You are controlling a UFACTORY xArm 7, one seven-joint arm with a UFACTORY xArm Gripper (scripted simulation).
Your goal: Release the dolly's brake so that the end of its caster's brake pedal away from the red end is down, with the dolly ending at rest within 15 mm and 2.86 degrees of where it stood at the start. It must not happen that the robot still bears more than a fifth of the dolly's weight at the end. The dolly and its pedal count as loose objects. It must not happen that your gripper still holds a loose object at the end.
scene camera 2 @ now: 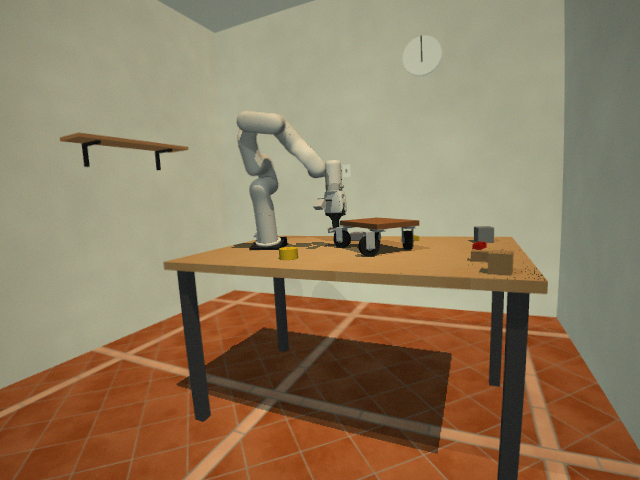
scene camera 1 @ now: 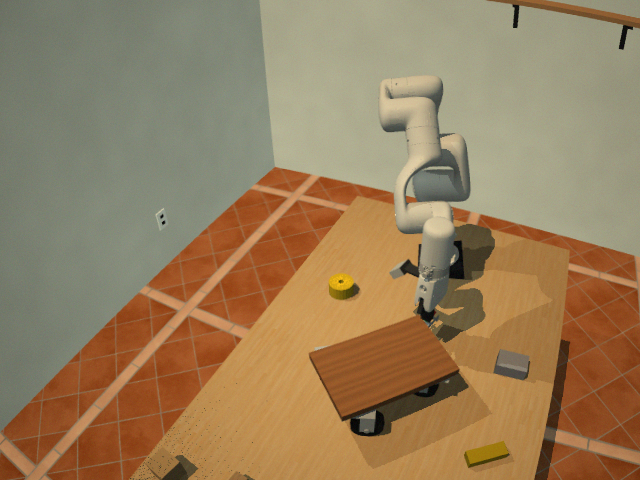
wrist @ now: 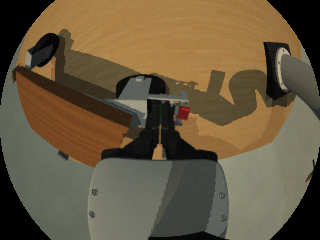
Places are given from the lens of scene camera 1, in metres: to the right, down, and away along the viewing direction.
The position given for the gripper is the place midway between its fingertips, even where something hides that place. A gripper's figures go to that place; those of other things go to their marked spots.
gripper (scene camera 1: pixel 426 318): 0.28, 0.21, 1.22
grey block (scene camera 1: pixel 510 364): 0.50, 0.33, 1.14
